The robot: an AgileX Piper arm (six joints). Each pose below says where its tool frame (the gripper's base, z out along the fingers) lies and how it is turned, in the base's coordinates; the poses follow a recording.
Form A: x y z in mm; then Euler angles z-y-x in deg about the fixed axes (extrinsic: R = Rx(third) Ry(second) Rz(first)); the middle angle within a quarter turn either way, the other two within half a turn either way.
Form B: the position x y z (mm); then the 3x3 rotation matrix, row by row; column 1 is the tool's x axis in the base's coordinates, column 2 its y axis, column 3 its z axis. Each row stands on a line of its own. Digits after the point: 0 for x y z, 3 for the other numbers.
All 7 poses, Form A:
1: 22, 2, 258, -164.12, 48.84, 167.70
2: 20, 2, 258, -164.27, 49.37, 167.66
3: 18, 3, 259, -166.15, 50.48, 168.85
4: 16, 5, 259, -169.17, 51.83, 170.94
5: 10, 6, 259, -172.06, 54.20, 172.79
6: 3, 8, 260, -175.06, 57.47, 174.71
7: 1, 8, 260, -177.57, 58.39, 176.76
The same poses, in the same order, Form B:
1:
22, 2, 258
-0.633, 0.180, 0.753
0.113, 0.984, -0.140
-0.766, -0.004, -0.643

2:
20, 2, 258
-0.627, 0.177, 0.759
0.109, 0.984, -0.139
-0.772, -0.005, -0.636

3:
18, 3, 259
-0.618, 0.152, 0.771
0.090, 0.988, -0.123
-0.781, -0.007, -0.624

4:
16, 5, 259
-0.607, 0.116, 0.786
0.064, 0.993, -0.097
-0.792, -0.009, -0.610

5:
10, 6, 259
-0.579, 0.081, 0.811
0.036, 0.997, -0.073
-0.814, -0.013, -0.580

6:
3, 8, 260
-0.536, 0.046, 0.843
0.008, 0.999, -0.050
-0.844, -0.020, -0.535

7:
1, 8, 260
-0.524, 0.022, 0.852
-0.006, 1.000, -0.030
-0.852, -0.020, -0.523

